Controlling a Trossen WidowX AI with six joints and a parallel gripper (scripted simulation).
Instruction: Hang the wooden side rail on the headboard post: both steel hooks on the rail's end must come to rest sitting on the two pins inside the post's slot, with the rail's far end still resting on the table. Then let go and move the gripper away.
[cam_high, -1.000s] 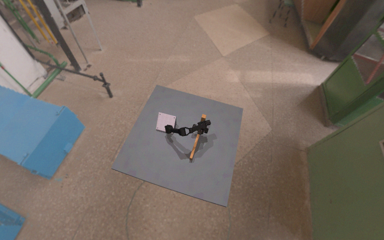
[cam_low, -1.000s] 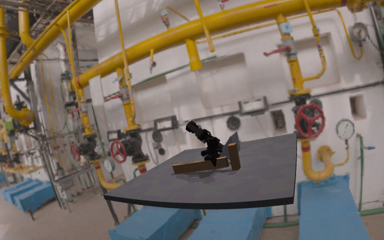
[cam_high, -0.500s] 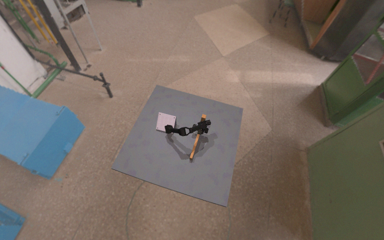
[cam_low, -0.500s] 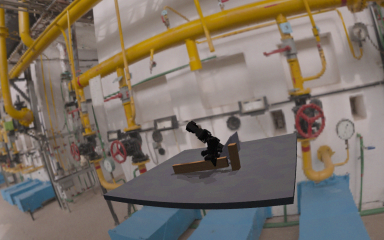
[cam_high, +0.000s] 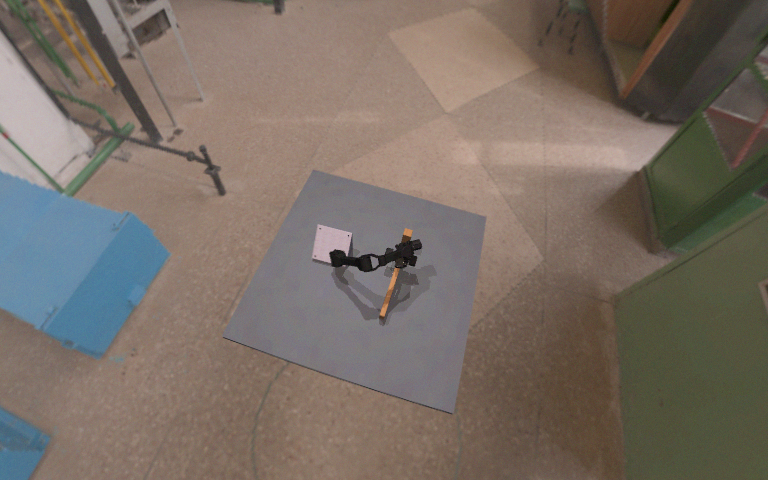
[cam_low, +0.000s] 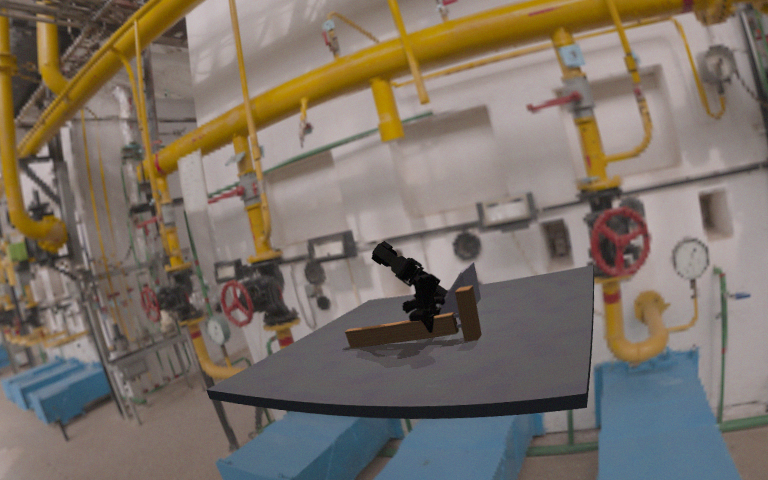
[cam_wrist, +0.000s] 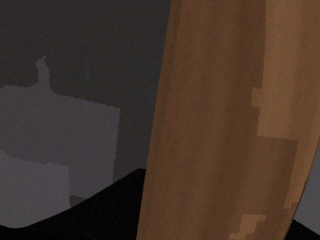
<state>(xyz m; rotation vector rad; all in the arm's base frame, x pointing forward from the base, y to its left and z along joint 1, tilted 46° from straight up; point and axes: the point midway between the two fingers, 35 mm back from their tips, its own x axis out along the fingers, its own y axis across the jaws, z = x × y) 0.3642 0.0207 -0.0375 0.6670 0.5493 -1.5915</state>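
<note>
Right now my gripper tip is 1 cm short of the headboard post, 14 cm to the right of it and 4 cm below it.
</note>
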